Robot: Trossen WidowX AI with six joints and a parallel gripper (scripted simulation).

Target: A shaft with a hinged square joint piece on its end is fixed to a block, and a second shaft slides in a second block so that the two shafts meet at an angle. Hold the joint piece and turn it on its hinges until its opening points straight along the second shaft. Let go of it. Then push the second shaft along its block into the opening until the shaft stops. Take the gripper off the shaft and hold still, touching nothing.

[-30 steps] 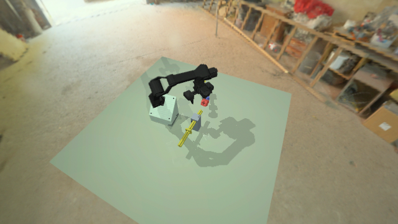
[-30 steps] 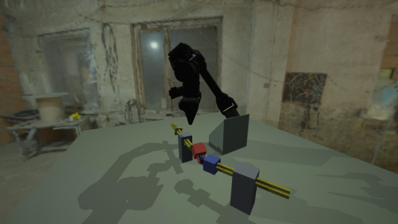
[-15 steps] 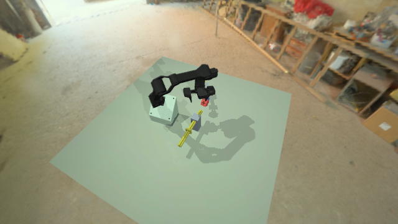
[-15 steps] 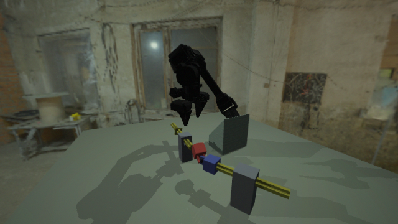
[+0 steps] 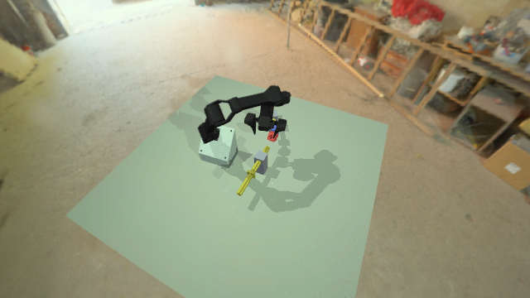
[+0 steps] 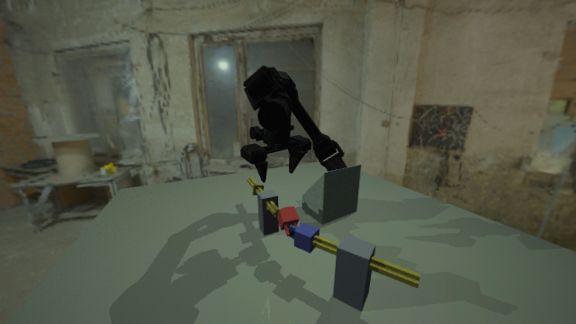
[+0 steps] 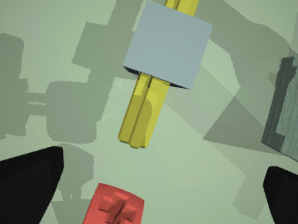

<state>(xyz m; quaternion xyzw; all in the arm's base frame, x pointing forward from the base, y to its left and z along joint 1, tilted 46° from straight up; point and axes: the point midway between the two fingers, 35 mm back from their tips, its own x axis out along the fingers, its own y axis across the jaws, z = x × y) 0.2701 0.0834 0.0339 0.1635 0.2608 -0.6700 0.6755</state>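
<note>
Right now my gripper tip is 20 mm short of the red joint piece, 90 mm to the right of it and 80 mm above it.
</note>
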